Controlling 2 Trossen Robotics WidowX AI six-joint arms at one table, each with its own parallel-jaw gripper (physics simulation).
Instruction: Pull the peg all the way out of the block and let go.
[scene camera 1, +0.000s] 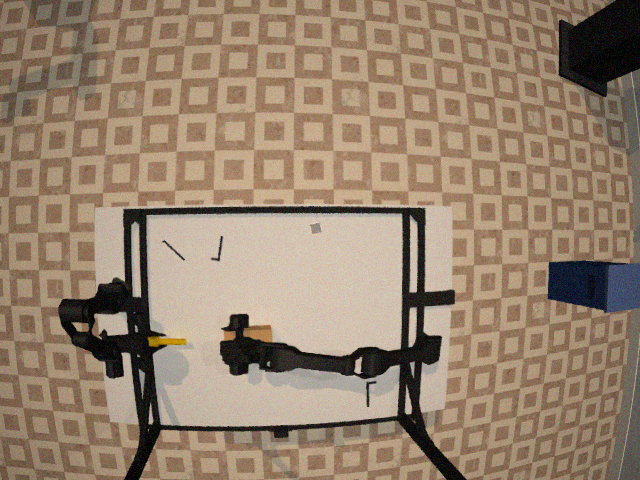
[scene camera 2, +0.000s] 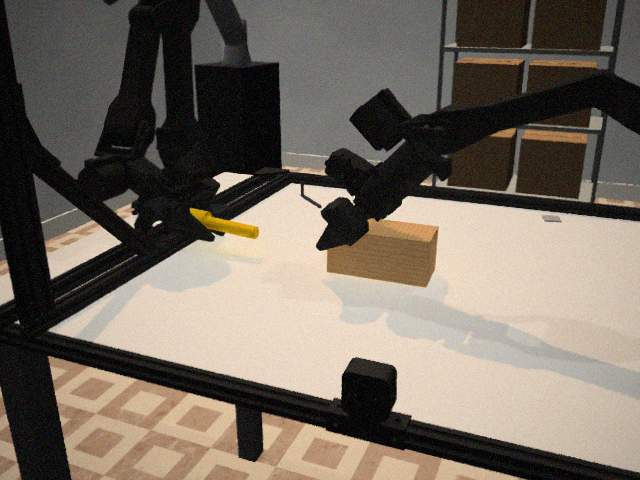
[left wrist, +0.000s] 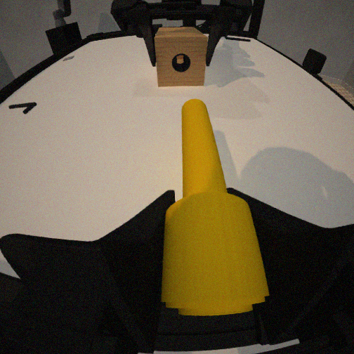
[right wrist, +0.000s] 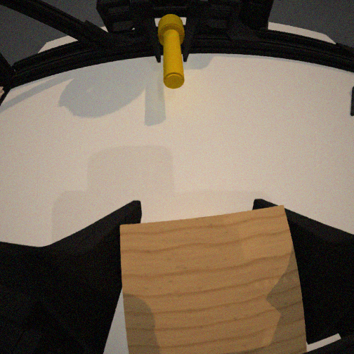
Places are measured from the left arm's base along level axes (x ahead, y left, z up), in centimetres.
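Pixels of known places: left gripper, fingertip midpoint: (scene camera 1: 166, 340) (scene camera 2: 219, 236); right gripper, fingertip midpoint: (scene camera 1: 221, 339) (scene camera 2: 328, 240); left arm's base, origin of the base link: (scene camera 1: 118, 290); right arm's base, origin of the base link: (scene camera 1: 423, 343).
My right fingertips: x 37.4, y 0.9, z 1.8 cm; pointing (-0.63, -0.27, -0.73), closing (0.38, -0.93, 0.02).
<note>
For each thing: its top centre in the pictures, then the offset to it from my right fingertips. "spot": a spot on its surface instead. Level surfaces: height alone.
- yellow peg, middle of its top: (scene camera 2: 220, 212) (scene camera 1: 165, 343) dz +2.5, dx -16.0, dy -8.5 cm
- wooden block, middle of its top: (scene camera 2: 383, 226) (scene camera 1: 248, 341) dz +3.3, dx +7.6, dy +3.8 cm
- white table, its level: dz -3.7 cm
- small grey square, surface spot: (scene camera 2: 551, 219) (scene camera 1: 316, 231) spot: dz -3.5, dx +13.3, dy +43.5 cm
The yellow peg (scene camera 1: 170, 341) (scene camera 2: 230, 226) (left wrist: 202, 150) (right wrist: 173, 55) is fully outside the block, with a clear gap between its thin end and the block's hole. My left gripper (left wrist: 199, 195) (right wrist: 171, 60) is shut on the peg's thick head and holds it above the table, near the frame's side rail. The wooden block (scene camera 1: 258, 333) (scene camera 2: 385, 258) (left wrist: 167, 72) (right wrist: 210, 280) has a dark round hole in the face toward the peg. My right gripper (right wrist: 198, 206) (left wrist: 180, 64) is shut on the block across its sides and holds it above the table.
A black frame (scene camera 1: 273, 210) (scene camera 2: 155, 368) runs round the white table (scene camera 1: 289, 268) (scene camera 2: 232, 320). A small grey square (scene camera 1: 315, 228) (scene camera 2: 551, 219) and thin black marks (scene camera 1: 220, 249) lie on the table. A black camera housing (scene camera 2: 368, 387) sits on the near rail in scene camera 2.
</note>
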